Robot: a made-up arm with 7 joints. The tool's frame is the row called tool. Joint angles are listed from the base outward.
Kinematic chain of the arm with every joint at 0, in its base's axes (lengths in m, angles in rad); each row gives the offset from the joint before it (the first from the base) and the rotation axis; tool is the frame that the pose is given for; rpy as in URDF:
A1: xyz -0.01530 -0.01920 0.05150 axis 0 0.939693 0.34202
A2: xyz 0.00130 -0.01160 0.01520 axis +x
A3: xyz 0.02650 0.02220 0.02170 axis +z
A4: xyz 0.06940 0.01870 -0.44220 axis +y
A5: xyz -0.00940 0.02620 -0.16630 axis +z
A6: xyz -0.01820 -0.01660 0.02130 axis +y
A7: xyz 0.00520 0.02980 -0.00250 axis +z
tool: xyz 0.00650 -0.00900 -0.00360 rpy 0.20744 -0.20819 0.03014
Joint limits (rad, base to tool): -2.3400..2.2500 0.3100..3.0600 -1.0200..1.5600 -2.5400..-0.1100 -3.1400..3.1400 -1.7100..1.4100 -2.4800..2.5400
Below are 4 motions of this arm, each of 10 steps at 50 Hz.
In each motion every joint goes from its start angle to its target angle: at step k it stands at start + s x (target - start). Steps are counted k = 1, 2, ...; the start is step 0. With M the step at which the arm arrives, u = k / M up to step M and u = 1 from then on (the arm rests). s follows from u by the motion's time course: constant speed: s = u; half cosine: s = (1 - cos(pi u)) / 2; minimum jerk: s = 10 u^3 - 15 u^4 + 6 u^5.
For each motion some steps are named. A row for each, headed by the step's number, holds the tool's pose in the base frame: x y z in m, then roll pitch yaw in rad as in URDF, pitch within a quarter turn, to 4 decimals.
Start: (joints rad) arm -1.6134 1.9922 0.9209 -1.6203 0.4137 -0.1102 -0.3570
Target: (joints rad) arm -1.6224 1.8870 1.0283 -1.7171 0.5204 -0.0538 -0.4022
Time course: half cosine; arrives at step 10
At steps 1, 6, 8, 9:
1: -0.2924 0.3264 0.2990 -1.7521 0.5910 -1.1834
6: -0.2707 0.3373 0.2889 -1.6949 0.6284 -1.2287
8: -0.2617 0.3414 0.2847 -1.6729 0.6428 -1.2450
9: -0.2591 0.3426 0.2835 -1.6667 0.6468 -1.2495

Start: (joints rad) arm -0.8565 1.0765 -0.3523 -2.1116 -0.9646 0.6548 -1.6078
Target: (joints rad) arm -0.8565 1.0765 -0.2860 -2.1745 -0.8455 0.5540 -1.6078
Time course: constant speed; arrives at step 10
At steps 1, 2, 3, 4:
1: 0.3244 0.2030 0.1626 -2.5596 0.6894 0.2282
2: 0.3232 0.2033 0.1635 -2.5562 0.6913 0.2157
3: 0.3221 0.2036 0.1644 -2.5526 0.6931 0.2032
4: 0.3209 0.2039 0.1653 -2.5490 0.6948 0.1908

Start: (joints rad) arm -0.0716 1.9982 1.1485 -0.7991 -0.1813 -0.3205 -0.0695
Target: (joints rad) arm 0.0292 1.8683 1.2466 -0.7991 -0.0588 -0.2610 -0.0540
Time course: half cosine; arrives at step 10
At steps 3, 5, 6, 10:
3: 0.0193 0.3845 0.4549 2.9694 0.2196 -1.3170
5: 0.0220 0.3995 0.4381 2.9715 0.1530 -1.3482
6: 0.0230 0.4071 0.4290 2.9739 0.1178 -1.3635
10: 0.0239 0.4236 0.4081 2.9825 0.0389 -1.3950

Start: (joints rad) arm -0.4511 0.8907 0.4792 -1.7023 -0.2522 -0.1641 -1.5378
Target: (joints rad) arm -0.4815 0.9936 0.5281 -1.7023 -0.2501 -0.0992 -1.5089
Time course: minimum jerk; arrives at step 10
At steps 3, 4, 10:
3: 0.2740 0.3766 0.0484 3.0331 0.7675 -0.6803
4: 0.2706 0.3793 0.0566 3.0416 0.7620 -0.6638
10: 0.2544 0.3895 0.0929 3.0781 0.7335 -0.5935

